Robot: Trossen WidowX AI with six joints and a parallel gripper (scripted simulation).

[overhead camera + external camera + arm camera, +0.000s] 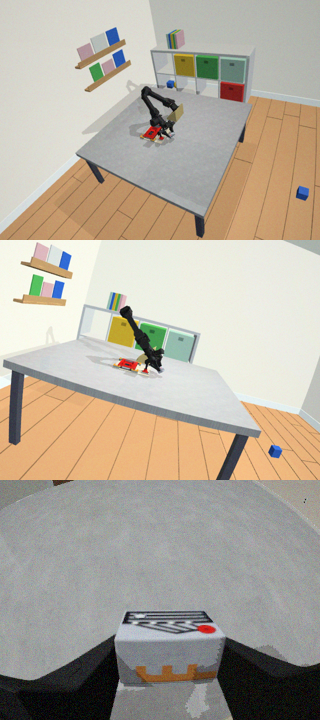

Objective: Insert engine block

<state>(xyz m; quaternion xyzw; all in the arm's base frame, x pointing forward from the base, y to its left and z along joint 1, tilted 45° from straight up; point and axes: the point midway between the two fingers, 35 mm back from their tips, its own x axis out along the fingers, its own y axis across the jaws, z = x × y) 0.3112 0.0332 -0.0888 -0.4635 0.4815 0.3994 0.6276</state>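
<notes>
Right now the beige base plate is 2 cm behind my gripper tip, 19 cm to the right of it and 2 cm below it. From my gripper tip the other things lie so: engine block (right at my gripper tip).
</notes>
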